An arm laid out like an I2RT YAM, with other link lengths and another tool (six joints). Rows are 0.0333 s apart.
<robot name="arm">
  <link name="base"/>
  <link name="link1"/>
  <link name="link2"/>
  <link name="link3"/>
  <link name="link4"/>
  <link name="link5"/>
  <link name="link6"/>
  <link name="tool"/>
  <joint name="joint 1" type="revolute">
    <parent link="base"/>
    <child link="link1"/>
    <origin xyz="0 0 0.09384"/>
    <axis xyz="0 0 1"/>
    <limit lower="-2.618" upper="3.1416"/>
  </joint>
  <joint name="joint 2" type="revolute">
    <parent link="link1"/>
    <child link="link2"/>
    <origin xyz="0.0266 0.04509 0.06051"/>
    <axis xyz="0 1 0"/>
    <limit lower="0" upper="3.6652"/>
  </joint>
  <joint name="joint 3" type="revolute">
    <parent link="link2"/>
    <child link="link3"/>
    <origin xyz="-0.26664 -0.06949 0"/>
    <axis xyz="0 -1 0"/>
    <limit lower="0" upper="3.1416"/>
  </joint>
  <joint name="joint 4" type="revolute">
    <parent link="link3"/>
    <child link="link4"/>
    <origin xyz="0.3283 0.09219 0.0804"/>
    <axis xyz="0 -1 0"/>
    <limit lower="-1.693" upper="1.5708"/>
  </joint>
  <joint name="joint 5" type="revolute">
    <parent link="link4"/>
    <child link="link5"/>
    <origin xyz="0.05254 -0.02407 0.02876"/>
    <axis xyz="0 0 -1"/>
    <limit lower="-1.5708" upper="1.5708"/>
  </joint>
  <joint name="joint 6" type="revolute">
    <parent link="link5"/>
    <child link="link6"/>
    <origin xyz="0.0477 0 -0.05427"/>
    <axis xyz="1 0 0"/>
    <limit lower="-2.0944" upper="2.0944"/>
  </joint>
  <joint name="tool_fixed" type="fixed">
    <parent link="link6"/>
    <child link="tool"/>
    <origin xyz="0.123 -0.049 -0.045" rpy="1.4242 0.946 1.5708"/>
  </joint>
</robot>
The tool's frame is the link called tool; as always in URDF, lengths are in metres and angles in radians.
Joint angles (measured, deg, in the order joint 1, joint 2, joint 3, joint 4, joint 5, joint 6), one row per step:
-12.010 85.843 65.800 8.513 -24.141 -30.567
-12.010 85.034 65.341 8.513 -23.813 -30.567
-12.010 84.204 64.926 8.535 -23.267 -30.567
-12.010 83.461 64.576 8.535 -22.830 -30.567
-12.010 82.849 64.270 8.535 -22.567 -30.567
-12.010 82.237 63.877 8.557 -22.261 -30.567
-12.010 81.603 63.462 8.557 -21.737 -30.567
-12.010 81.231 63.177 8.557 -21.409 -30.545
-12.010 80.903 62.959 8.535 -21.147 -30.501
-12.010 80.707 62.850 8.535 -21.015 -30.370
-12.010 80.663 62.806 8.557 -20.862 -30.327
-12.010 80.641 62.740 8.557 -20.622 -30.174
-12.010 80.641 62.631 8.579 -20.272 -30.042
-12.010 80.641 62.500 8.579 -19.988 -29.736
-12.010 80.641 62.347 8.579 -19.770 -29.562
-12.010 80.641 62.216 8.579 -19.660 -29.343
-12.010 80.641 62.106 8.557 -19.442 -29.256
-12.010 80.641 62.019 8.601 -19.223 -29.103
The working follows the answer.
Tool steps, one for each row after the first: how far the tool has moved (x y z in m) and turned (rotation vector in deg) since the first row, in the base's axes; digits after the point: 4 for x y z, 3 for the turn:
-0.0031 -0.0004 0.0031 -0.136 -0.329 -0.322
-0.0063 -0.0015 0.0069 -0.329 -0.735 -0.858
-0.0091 -0.0023 0.0103 -0.489 -1.102 -1.287
-0.0115 -0.0027 0.0130 -0.597 -1.392 -1.546
-0.0140 -0.0031 0.0148 -0.700 -1.617 -1.848
-0.0168 -0.0043 0.0166 -0.836 -1.811 -2.363
-0.0185 -0.0050 0.0171 -0.889 -1.880 -2.690
-0.0200 -0.0055 0.0178 -0.910 -1.948 -2.955
-0.0208 -0.0057 0.0184 -0.822 -2.005 -3.107
-0.0211 -0.0061 0.0184 -0.811 -2.013 -3.265
-0.0215 -0.0068 0.0178 -0.698 -1.933 -3.527
-0.0219 -0.0078 0.0167 -0.616 -1.811 -3.893
-0.0224 -0.0086 0.0150 -0.347 -1.618 -4.224
-0.0229 -0.0091 0.0134 -0.191 -1.430 -4.468
-0.0232 -0.0094 0.0118 0.024 -1.259 -4.614
-0.0237 -0.0100 0.0106 0.091 -1.107 -4.844
-0.0240 -0.0106 0.0097 0.207 -1.033 -5.085

Tool pose at each row, in the base's axes (x y z in m, rotation vector in deg; rounded; the steps above come from the unrounded poses):
0.5645 -0.0647 0.2978 -8.301 99.630 23.817
0.5613 -0.0651 0.3009 -8.178 99.340 23.420
0.5582 -0.0662 0.3047 -7.924 98.988 22.807
0.5553 -0.0670 0.3081 -7.732 98.665 22.306
0.5530 -0.0674 0.3108 -7.638 98.405 21.986
0.5505 -0.0679 0.3126 -7.490 98.207 21.648
0.5477 -0.0690 0.3144 -7.175 98.045 21.130
0.5459 -0.0697 0.3149 -6.942 97.988 20.837
0.5445 -0.0702 0.3156 -6.738 97.924 20.617
0.5436 -0.0704 0.3162 -6.554 97.849 20.575
0.5433 -0.0709 0.3162 -6.411 97.837 20.468
0.5430 -0.0715 0.3156 -6.088 97.888 20.385
0.5425 -0.0725 0.3145 -5.689 97.985 20.204
0.5420 -0.0733 0.3128 -5.173 98.109 20.218
0.5416 -0.0739 0.3112 -4.814 98.255 20.198
0.5412 -0.0741 0.3096 -4.501 98.371 20.298
0.5408 -0.0747 0.3084 -4.224 98.500 20.207
0.5405 -0.0753 0.3075 -3.916 98.542 20.140

